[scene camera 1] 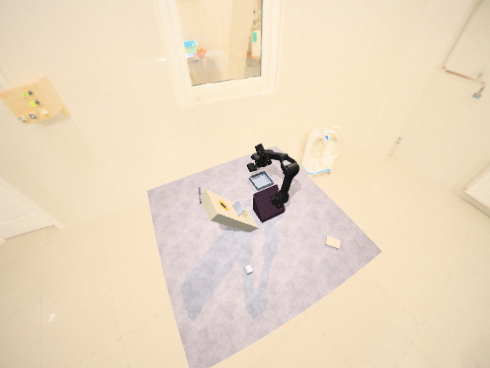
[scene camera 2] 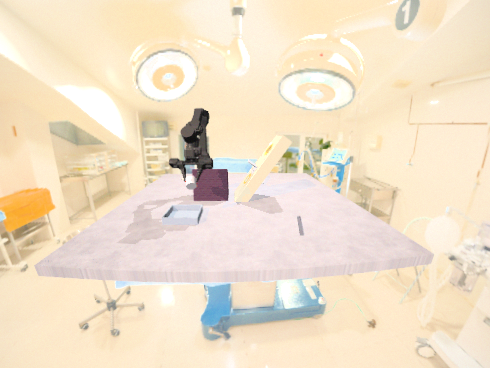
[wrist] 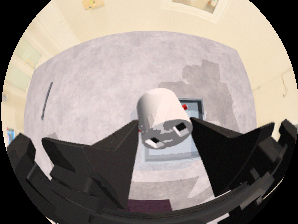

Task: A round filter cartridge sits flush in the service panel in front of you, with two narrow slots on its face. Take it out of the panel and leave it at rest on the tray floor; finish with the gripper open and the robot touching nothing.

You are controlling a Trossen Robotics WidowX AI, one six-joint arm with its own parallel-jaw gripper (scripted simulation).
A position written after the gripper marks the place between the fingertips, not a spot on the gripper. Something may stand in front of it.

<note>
In view: the gripper (wrist: 164,123), a round filter cartridge (wrist: 164,124), a tray (scene camera 2: 176,214) and a cream service panel (scene camera 2: 277,147).
The tray is seen too in the wrist view (wrist: 186,151). The cream service panel also shows in scene camera 1 (scene camera 1: 219,210).
</note>
